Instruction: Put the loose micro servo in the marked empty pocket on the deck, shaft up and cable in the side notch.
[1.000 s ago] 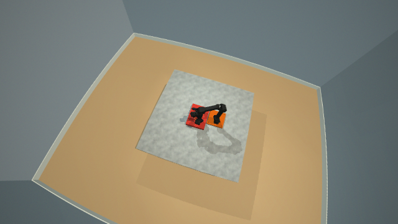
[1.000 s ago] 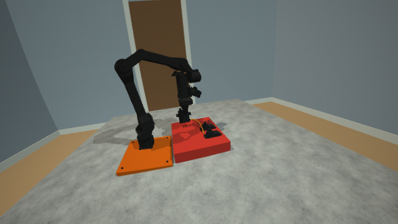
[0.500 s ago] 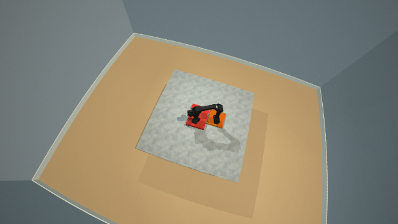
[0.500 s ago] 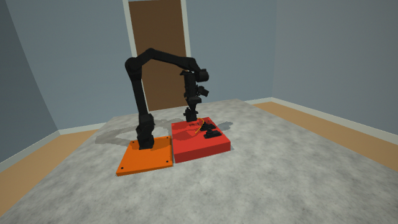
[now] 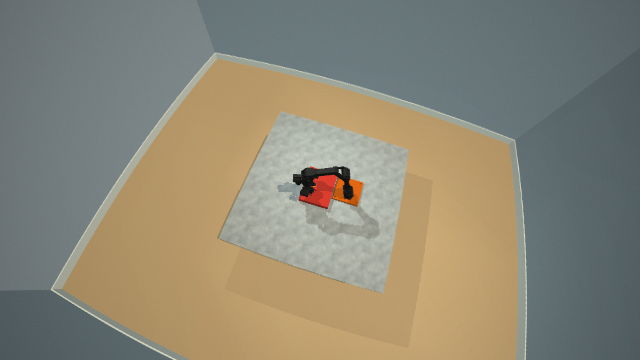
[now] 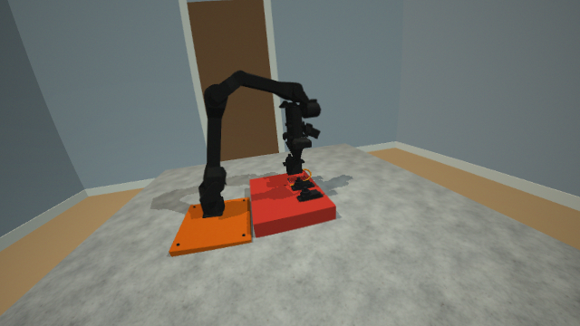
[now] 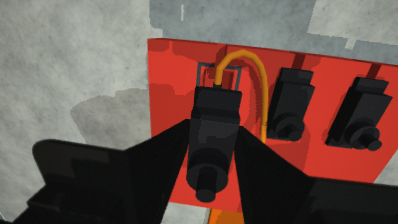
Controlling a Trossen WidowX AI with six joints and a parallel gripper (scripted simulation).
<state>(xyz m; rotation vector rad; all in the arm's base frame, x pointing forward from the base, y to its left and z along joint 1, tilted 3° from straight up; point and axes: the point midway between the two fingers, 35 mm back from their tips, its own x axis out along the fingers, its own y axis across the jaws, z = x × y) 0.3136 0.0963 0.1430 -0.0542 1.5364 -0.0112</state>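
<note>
Right now the deck is 11 cm behind my gripper tip, 10 cm below it and 8 cm to the right of it.
</note>
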